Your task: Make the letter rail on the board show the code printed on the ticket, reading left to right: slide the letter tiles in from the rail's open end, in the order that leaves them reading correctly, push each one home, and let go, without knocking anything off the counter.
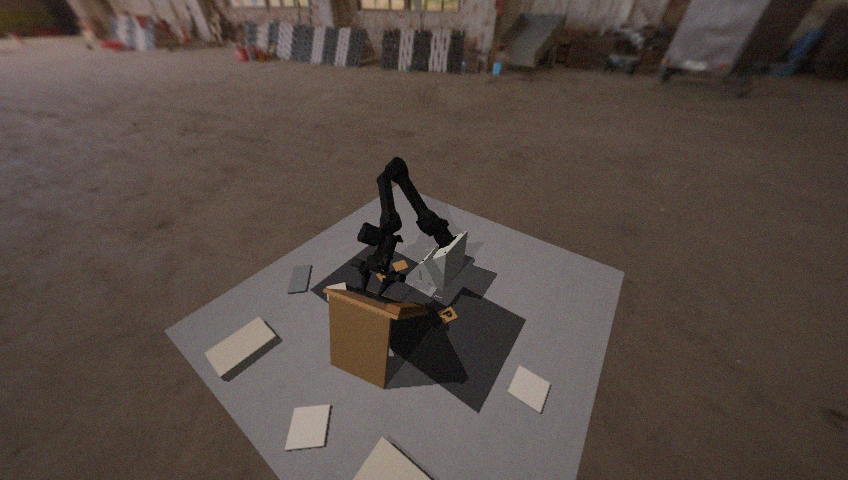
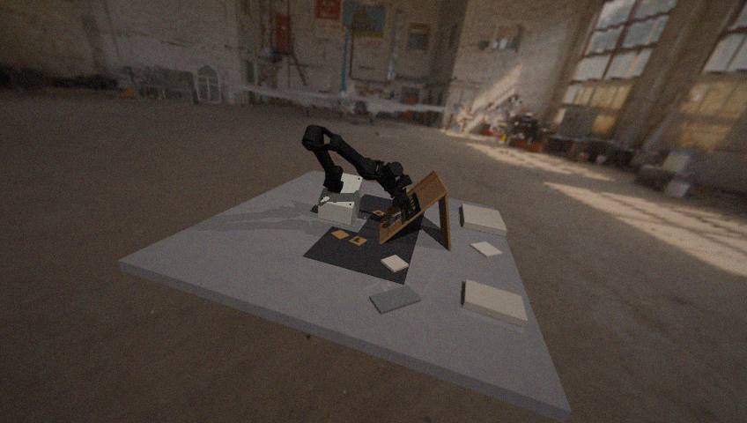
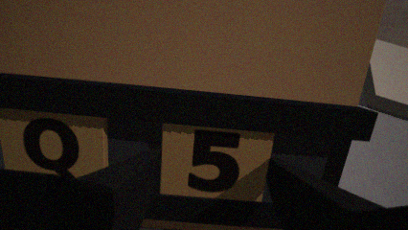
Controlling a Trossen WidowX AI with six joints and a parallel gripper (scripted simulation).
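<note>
My gripper tip is now 60 mm past the white ticket, 30 mm to the right of it and 80 mm above it. Also, from my gripper tip: small white card 10 mm behind, 220 mm to the right, 150 mm below; dark mat 180 mm behind, 70 mm to the left, 160 mm below; letter tile right at my gripper tip.
</note>
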